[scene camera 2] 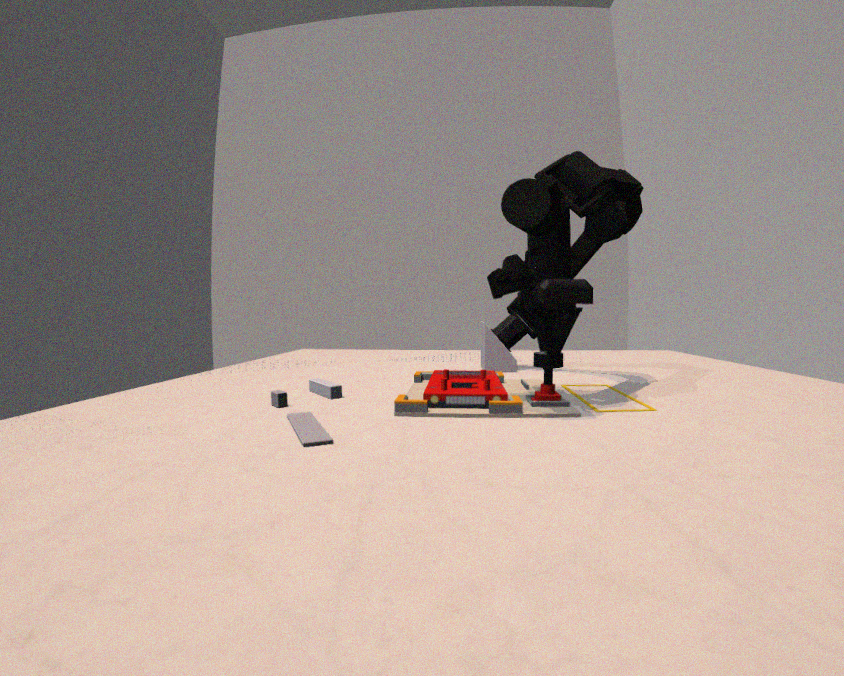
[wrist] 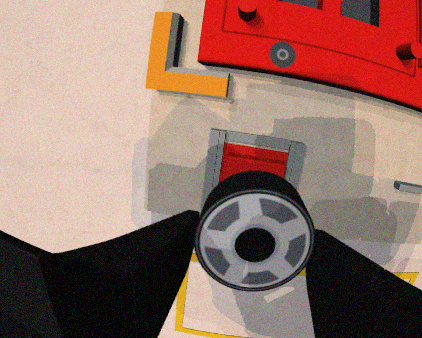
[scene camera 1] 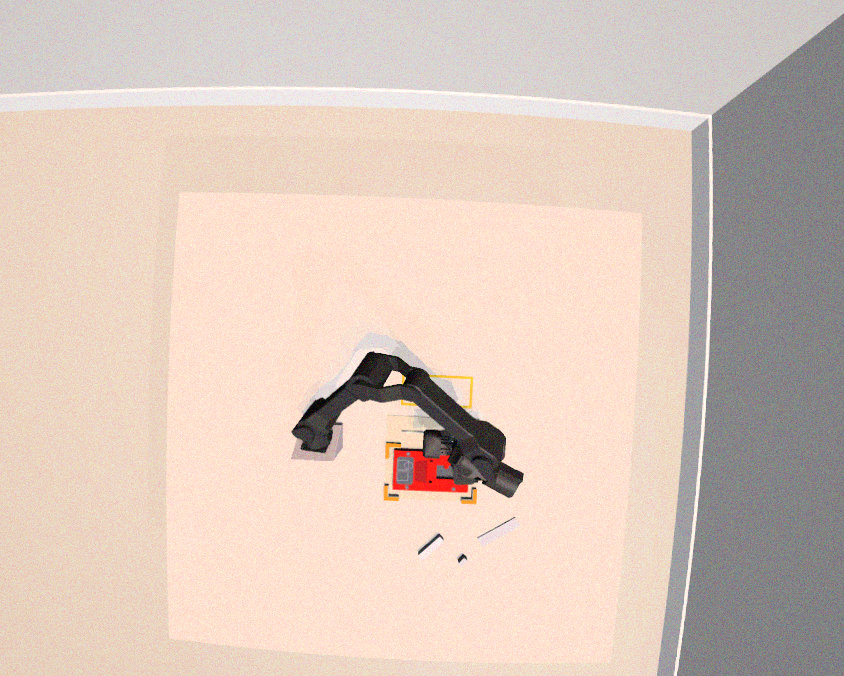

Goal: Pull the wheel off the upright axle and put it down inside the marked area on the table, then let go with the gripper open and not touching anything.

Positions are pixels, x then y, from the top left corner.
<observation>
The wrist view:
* gripper: 254,233
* wheel: 252,199
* red plate: 367,54
</observation>
